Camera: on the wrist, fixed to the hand. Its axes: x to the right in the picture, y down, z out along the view.
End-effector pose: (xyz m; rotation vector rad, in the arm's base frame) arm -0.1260 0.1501 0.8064 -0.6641 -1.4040 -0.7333
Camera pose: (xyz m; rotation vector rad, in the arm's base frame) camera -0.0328 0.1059 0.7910 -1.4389 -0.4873 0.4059
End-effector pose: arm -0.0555 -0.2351 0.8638 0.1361 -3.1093 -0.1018
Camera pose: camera -0.0462 -0.1949 0.9596 -1.9641 -2.2789 -0.1366
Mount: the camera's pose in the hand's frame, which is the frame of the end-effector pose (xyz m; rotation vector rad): -0.0104 0.0455 -0.0933 -0.0713 0.0686 1.5080
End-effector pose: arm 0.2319 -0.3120 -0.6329 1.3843 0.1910 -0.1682
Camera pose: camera 0.2289 -0.2120 -0.6032 1.1494 -0.7922 1.1197
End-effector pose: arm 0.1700 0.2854 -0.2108 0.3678 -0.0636 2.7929
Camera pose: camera 0.1421 0.2470 -0.3037 -0.1016 0.3104 -1.9566
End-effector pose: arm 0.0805 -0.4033 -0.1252 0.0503 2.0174 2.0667
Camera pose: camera 0.0649 -0.4971 -0.0824 -1.1569 -1.1894 -1.5725
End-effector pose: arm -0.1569 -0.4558 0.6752 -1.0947 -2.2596 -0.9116
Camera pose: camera -0.1030 -0.5083 0.7475 -2.1414 -0.7759 -0.3050
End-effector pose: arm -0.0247 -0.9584 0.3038 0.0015 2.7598 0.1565
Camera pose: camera -0.0503 -0.9236 0.3988 1.9992 2.1614 0.6042
